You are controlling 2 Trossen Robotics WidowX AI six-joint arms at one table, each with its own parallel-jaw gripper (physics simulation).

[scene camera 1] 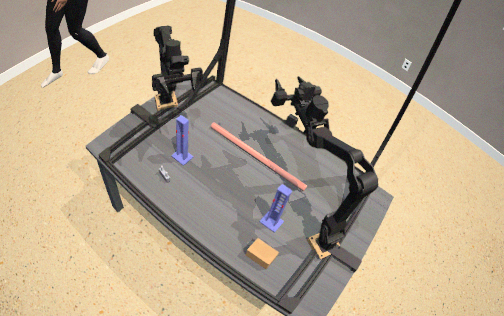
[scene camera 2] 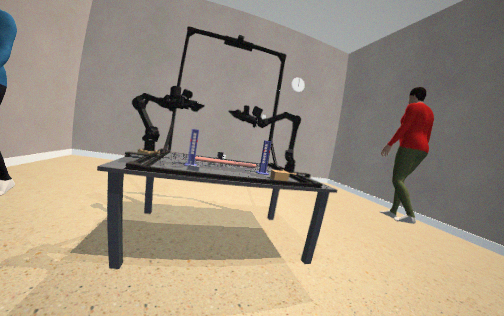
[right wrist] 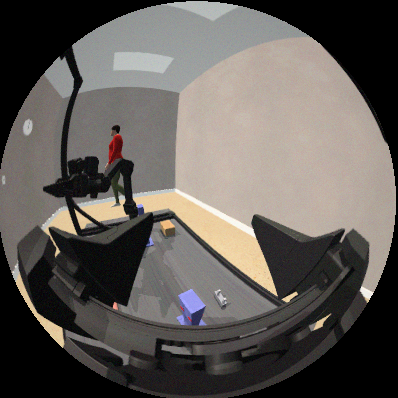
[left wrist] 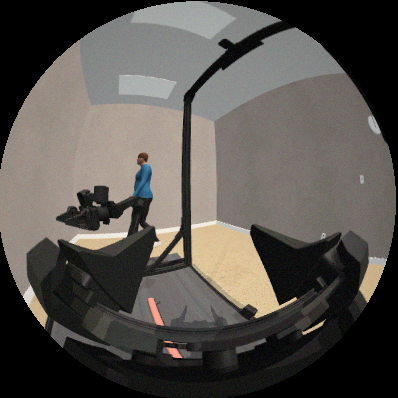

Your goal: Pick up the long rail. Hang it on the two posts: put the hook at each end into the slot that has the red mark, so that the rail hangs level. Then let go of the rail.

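Seen in the pictures: left gripper, fingertip midpoint: (scene camera 1: pixel 287 77) (scene camera 2: pixel 230 112) (right wrist: pixel 46 187) (left wrist: pixel 203 230); right gripper, fingertip midpoint: (scene camera 1: pixel 181 91) (scene camera 2: pixel 200 104) (right wrist: pixel 204 218) (left wrist: pixel 59 219); left arm's base, origin of the base link: (scene camera 1: pixel 325 243) (scene camera 2: pixel 289 171); right arm's base, origin of the base link: (scene camera 1: pixel 165 99) (scene camera 2: pixel 149 150).
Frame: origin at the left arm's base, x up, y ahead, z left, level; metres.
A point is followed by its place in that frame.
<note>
The long salmon rail (scene camera 1: pixel 257 156) {x -0.004, y 0.459, z 0.071 m} (scene camera 2: pixel 227 161) {x -0.003, y 0.445, z 0.065 m} (left wrist: pixel 156 311) {x -0.002, y 0.624, z 0.141 m} lies on the table behind the posts; its hooks are too small to make out. The left-hand blue post (scene camera 1: pixel 182 137) {x 0.079, y 0.574, z 0.357 m} (scene camera 2: pixel 194 145) {x 0.094, y 0.562, z 0.350 m} (right wrist: pixel 192 302) {x 0.189, y 0.567, z 0.363 m} and the right-hand blue post (scene camera 1: pixel 278 205) {x 0.078, y 0.179, z 0.134 m} (scene camera 2: pixel 265 155) {x 0.094, y 0.171, z 0.131 m} stand upright with red marks. My left gripper (scene camera 1: pixel 289 81) {x 0.361, y 0.503, z -0.002 m} (scene camera 2: pixel 231 113) {x 0.361, y 0.503, z -0.002 m} (left wrist: pixel 203 230) {x 0.361, y 0.503, z -0.002 m} is open and empty, high above the table's back side, beyond the rail in scene camera 1. My right gripper (scene camera 2: pixel 202 106) {x 0.334, y 0.551, z 0.371 m} (right wrist: pixel 204 218) {x 0.334, y 0.551, z 0.371 m} is open and empty, high above the table on the left, apart from the rail.
An orange block (scene camera 1: pixel 262 252) {x 0.026, y 0.049, z 0.245 m} (scene camera 2: pixel 280 175) {x 0.008, y 0.047, z 0.272 m} (right wrist: pixel 167 228) {x 0.021, y 0.096, z 0.251 m} lies near the right-hand post. A small grey part (scene camera 1: pixel 164 174) {x 0.000, y 0.481, z 0.461 m} (right wrist: pixel 220 298) {x 0.000, y 0.494, z 0.459 m} lies in front of the left-hand post. A small black box (scene camera 1: pixel 292 120) {x 0.020, y 0.589, z -0.162 m} (left wrist: pixel 249 311) {x 0.026, y 0.590, z -0.164 m} sits at the back edge. A black frame rises over the table.
</note>
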